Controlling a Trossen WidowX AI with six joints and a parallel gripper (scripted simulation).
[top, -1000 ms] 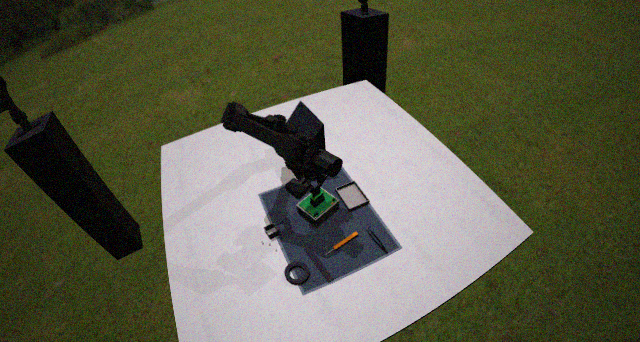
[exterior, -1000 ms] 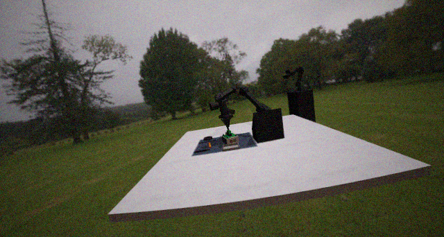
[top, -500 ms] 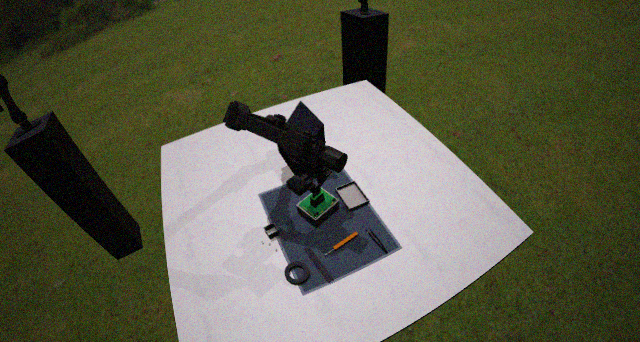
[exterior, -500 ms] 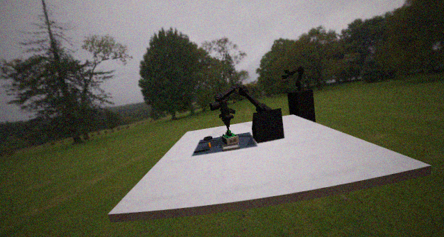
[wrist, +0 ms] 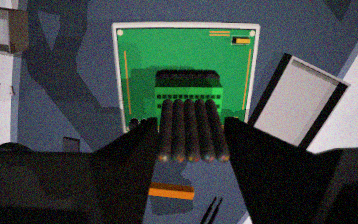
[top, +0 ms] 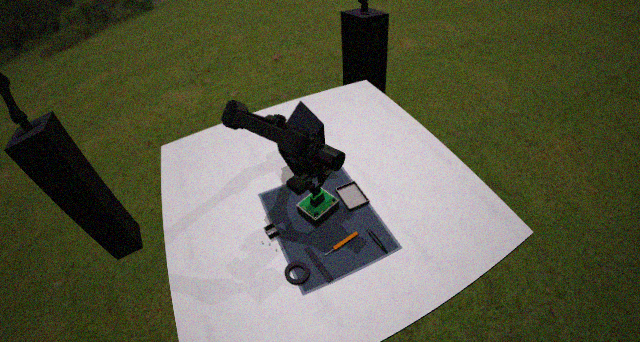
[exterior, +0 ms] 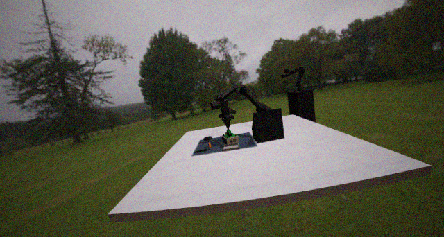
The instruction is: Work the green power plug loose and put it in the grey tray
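Now: gripper tip 30 mm above the green power plug. From my gripper tip the other things lie so: grey tray: 140 mm to the left, 120 mm below, 20 mm ahead; dark bar: 190 mm ahead, 120 mm to the right, 120 mm below; dark blue mat: 130 mm below, 50 mm ahead, 10 mm to the right.
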